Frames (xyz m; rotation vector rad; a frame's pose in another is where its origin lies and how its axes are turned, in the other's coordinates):
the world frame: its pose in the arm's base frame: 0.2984 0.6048 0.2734 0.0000 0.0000 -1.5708
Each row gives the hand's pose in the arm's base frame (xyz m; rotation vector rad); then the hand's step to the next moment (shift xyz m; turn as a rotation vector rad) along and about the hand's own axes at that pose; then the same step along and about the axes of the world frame.
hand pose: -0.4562 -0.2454 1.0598 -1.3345 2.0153 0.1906
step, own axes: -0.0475 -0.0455 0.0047 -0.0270 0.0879 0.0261
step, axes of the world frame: -0.0171 0.0516 0.0373 -0.0729 -0.0568 -0.0243
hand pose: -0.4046 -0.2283 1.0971 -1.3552 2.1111 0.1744
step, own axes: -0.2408 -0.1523 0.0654 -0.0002 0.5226 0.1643
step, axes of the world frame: -0.1440 0.2271 0.1146 -0.3128 -0.3793 -0.2417
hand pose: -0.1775 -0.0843 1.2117 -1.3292 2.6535 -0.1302
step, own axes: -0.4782 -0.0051 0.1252 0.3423 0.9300 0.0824
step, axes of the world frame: -0.3798 0.3091 -0.0681 -0.2825 -0.9166 -0.2626
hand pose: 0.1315 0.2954 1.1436 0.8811 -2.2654 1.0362
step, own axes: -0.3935 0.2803 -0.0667 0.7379 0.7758 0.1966
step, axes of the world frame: -0.3310 0.0712 -0.3511 0.0234 -1.0883 0.0023
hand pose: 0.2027 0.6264 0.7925 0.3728 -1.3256 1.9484
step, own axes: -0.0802 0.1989 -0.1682 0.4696 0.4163 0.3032
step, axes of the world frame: -0.0783 -0.0592 -0.2542 0.1586 -0.6662 0.1294
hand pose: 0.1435 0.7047 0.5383 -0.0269 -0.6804 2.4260
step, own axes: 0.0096 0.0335 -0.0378 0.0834 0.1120 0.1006
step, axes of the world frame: -0.0002 -0.0198 -0.0475 0.0758 -0.1477 0.0454
